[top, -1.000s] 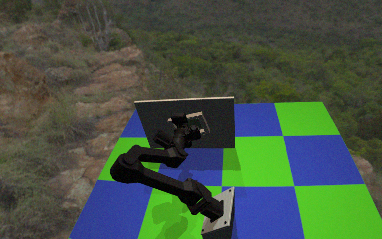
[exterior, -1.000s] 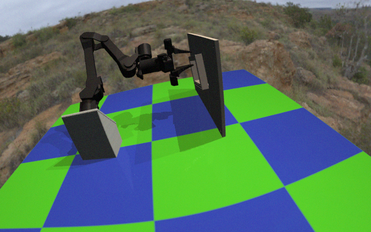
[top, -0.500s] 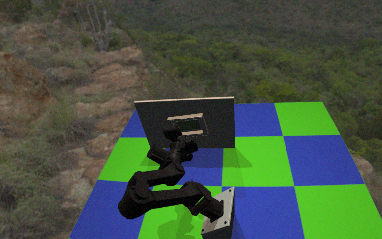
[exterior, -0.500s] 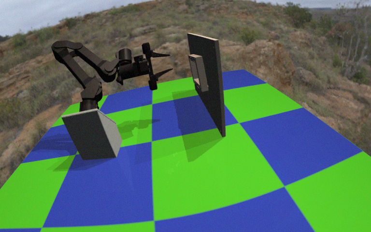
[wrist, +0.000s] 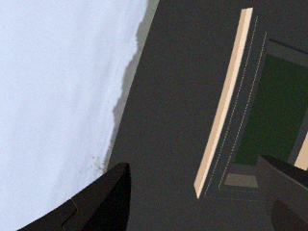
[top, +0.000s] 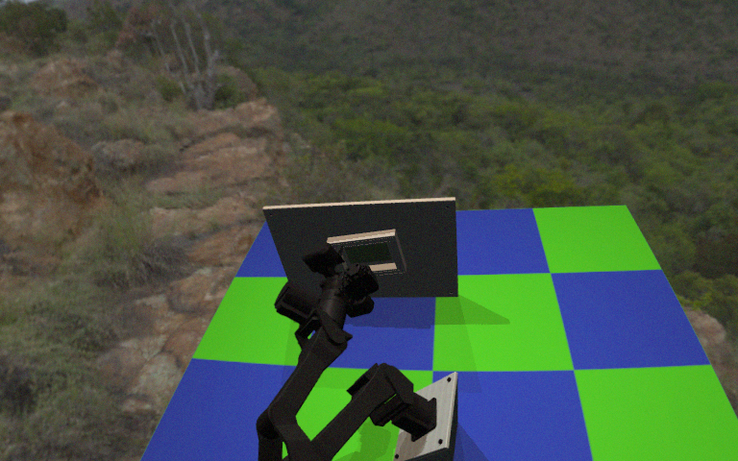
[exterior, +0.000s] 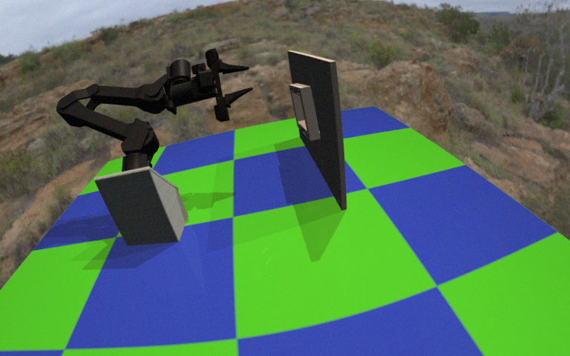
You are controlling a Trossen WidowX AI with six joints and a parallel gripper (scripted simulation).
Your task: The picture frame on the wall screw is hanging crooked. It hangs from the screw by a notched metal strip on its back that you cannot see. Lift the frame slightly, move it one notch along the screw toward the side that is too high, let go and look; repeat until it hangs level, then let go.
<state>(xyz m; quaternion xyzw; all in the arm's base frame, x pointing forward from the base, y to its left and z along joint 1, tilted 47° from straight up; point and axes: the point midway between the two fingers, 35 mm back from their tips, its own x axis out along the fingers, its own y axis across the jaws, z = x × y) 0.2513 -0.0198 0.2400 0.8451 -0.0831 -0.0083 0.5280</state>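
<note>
Now: gripper tip 130 mm short of the picture frame, 100 mm above it and 20 mm to the left of it. Round my gripper tip: wall panel: 140 mm ahead, 120 mm below.
</note>
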